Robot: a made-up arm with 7 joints. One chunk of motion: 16 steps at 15 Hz.
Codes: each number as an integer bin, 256 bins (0 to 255) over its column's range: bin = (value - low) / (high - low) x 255, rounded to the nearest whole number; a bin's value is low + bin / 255 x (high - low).
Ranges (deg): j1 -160..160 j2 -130..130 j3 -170.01..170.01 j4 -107..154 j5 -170.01..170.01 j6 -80.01..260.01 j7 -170.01..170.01
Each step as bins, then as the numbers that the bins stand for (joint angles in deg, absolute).
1 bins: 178 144 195 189 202 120 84
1 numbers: 63.37 16.82 90.01 86.45 99.34 80.00 -58.00
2 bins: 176 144 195 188 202 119 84
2 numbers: 60.86 16.82 90.01 85.42 99.34 78.67 -58.00
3 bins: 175 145 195 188 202 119 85
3 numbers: 59.61 17.84 90.01 85.42 99.34 78.67 -56.67
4 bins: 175 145 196 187 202 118 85
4 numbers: 59.61 17.84 91.34 84.40 99.34 77.33 -56.67
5 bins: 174 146 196 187 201 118 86
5 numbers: 58.35 18.86 91.34 84.40 98.01 77.33 -55.34
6 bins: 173 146 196 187 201 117 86
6 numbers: 57.10 18.86 91.34 84.40 98.01 76.00 -55.34
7 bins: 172 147 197 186 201 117 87
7 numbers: 55.84 19.88 92.67 83.38 98.01 76.00 -54.00
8 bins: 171 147 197 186 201 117 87
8 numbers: 54.59 19.88 92.67 83.38 98.01 76.00 -54.00
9 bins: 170 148 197 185 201 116 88
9 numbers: 53.33 20.90 92.67 82.35 98.01 74.67 -52.67
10 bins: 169 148 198 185 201 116 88
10 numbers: 52.08 20.90 94.01 82.35 98.01 74.67 -52.67
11 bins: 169 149 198 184 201 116 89
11 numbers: 52.08 21.92 94.01 81.33 98.01 74.67 -51.34
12 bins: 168 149 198 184 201 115 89
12 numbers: 50.82 21.92 94.01 81.33 98.01 73.33 -51.34
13 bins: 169 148 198 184 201 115 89
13 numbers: 52.08 20.90 94.01 81.33 98.01 73.33 -51.34
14 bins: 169 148 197 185 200 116 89
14 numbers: 52.08 20.90 92.67 82.35 96.67 74.67 -51.34
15 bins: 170 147 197 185 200 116 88
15 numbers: 53.33 19.88 92.67 82.35 96.67 74.67 -52.67
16 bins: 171 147 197 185 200 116 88
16 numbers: 54.59 19.88 92.67 82.35 96.67 74.67 -52.67
